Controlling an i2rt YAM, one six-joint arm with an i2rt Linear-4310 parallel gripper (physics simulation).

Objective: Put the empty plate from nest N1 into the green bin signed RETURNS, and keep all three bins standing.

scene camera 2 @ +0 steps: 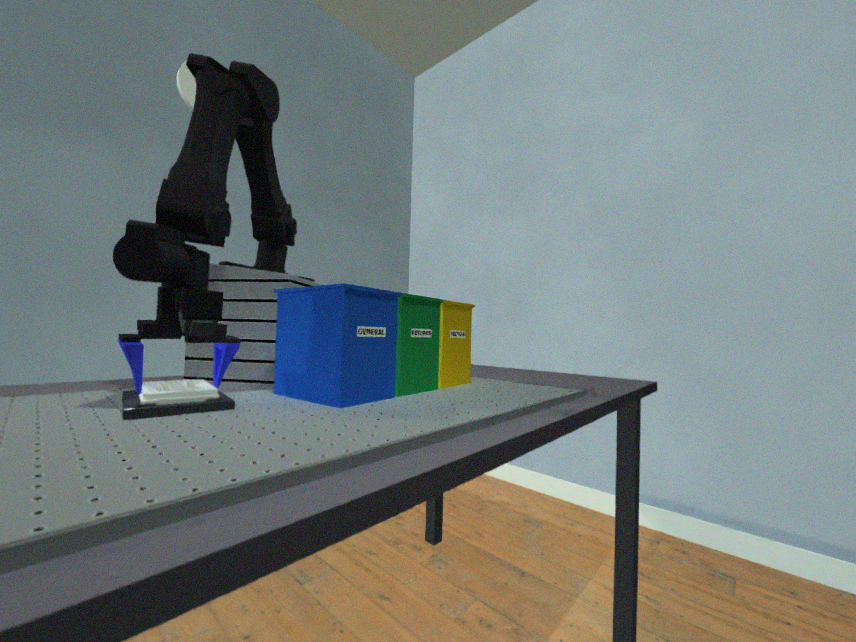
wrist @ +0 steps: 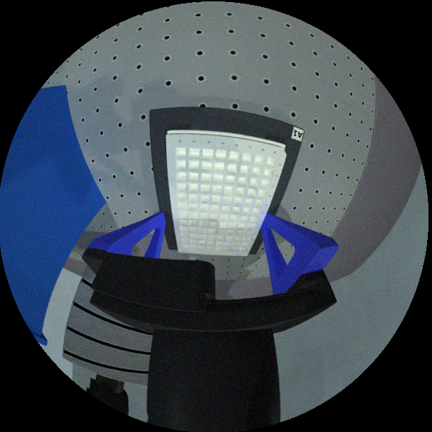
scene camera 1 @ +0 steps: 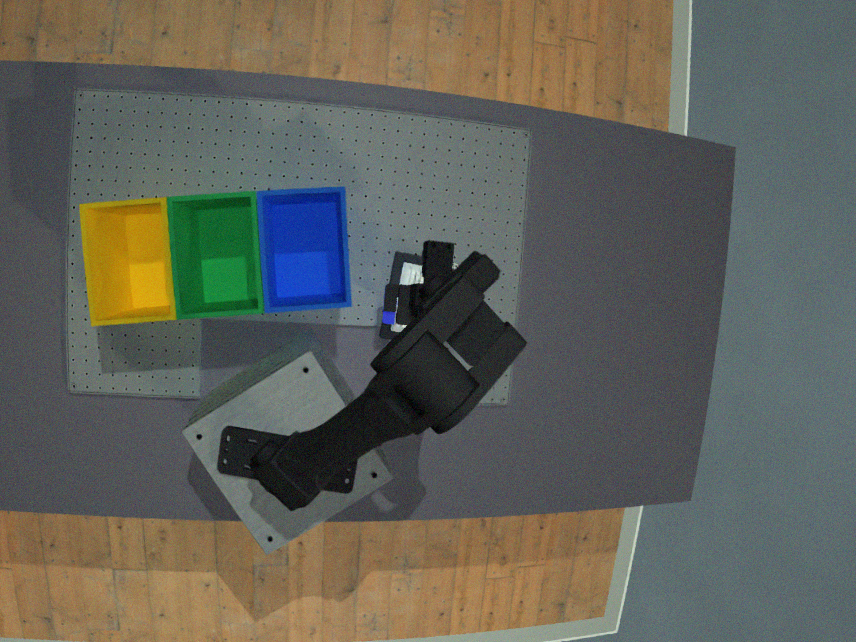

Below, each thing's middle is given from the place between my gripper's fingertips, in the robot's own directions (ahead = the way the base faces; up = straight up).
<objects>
My hand is 1 cm short of the white well plate [scene camera 2: 178, 391]. From my hand the other things lie so: green bin [scene camera 1: 214, 238]: 34 cm to the left, 7 cm above, 3 cm ahead; dark nest [scene camera 2: 129, 399]: 1 cm to the right, 1 cm below, 1 cm ahead; blue bin [scene camera 2: 335, 344]: 22 cm to the left, 7 cm above, 6 cm ahead.
</objects>
